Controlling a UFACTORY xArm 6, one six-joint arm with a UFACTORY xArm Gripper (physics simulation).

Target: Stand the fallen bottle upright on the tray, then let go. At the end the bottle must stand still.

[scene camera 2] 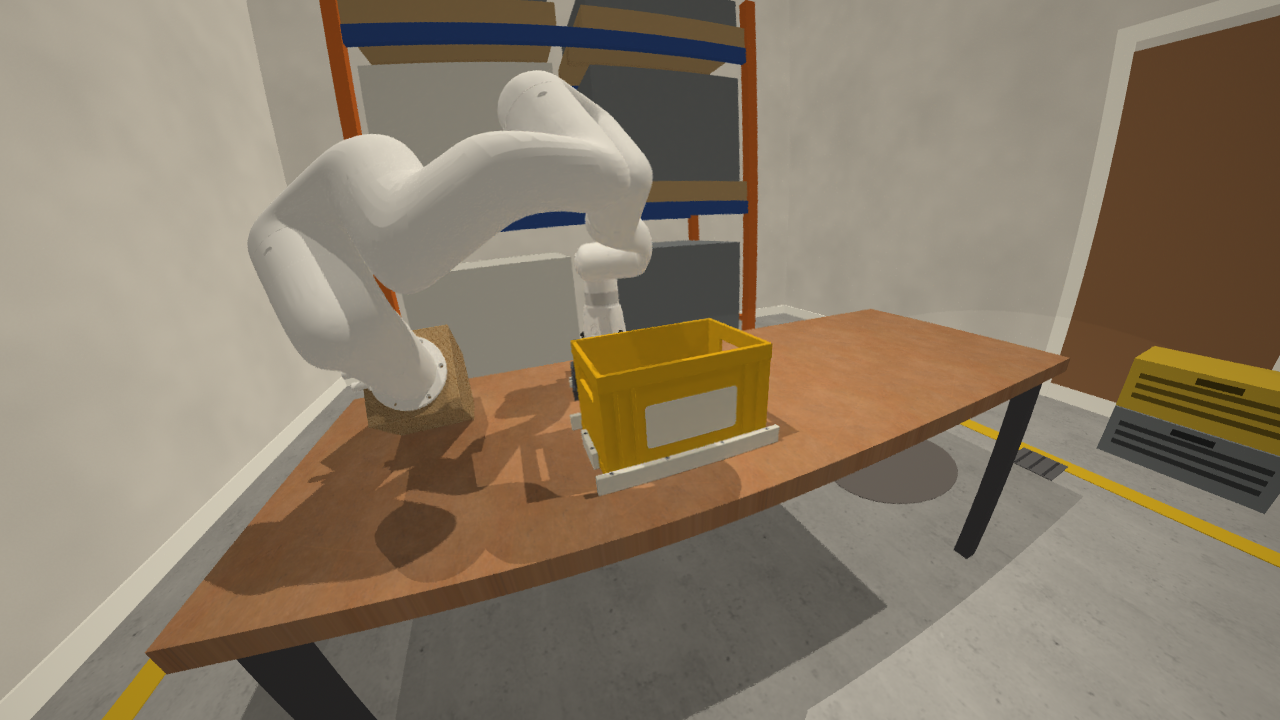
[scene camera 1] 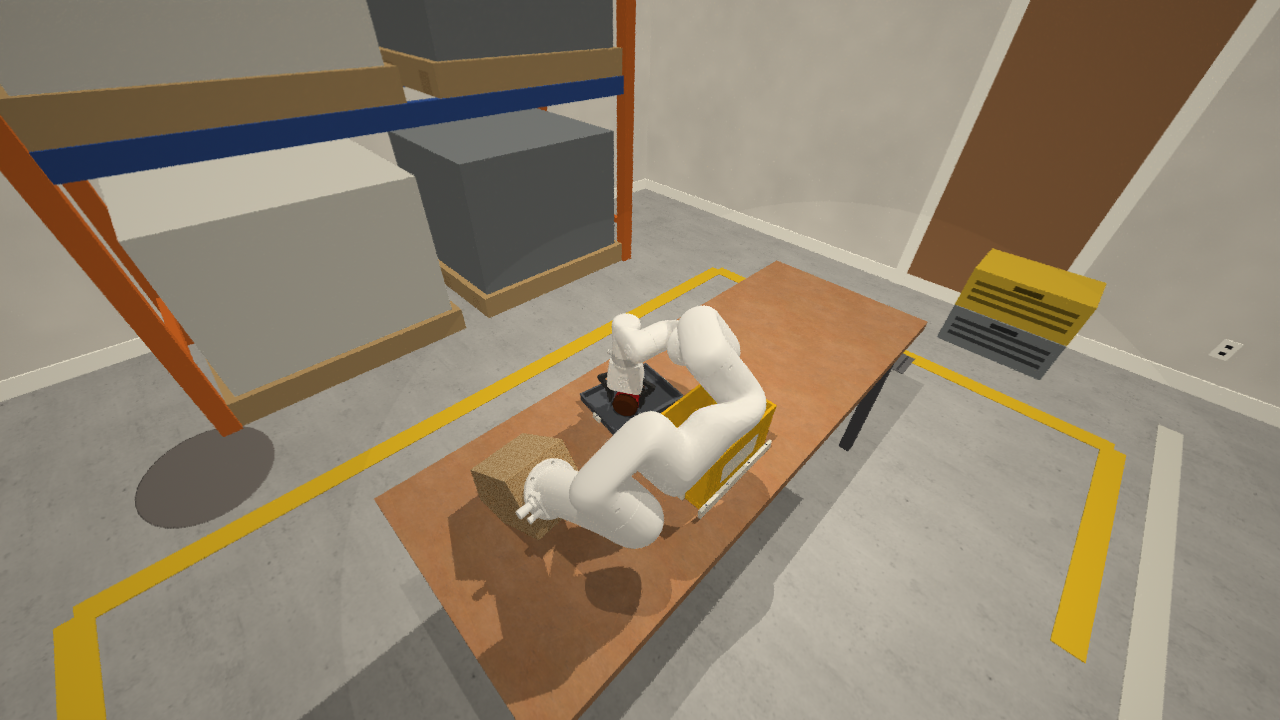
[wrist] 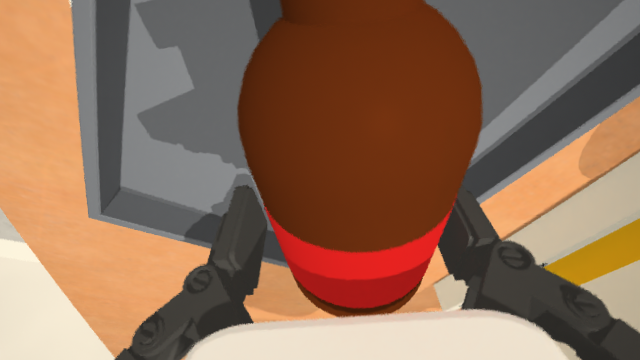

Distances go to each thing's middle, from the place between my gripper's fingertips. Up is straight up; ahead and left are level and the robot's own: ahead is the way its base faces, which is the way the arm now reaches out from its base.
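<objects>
From my hand: brown bottle (wrist: pixel 358 130), 3 cm ahead, 1 cm to the left, 1 cm above; yellow crate (scene camera 2: pixel 645 394), 1 cm ahead, 28 cm to the right, 6 cm above; dark grey tray (scene camera 1: pixel 664 395), 4 cm ahead, 1 cm to the left, 2 cm below.
</objects>
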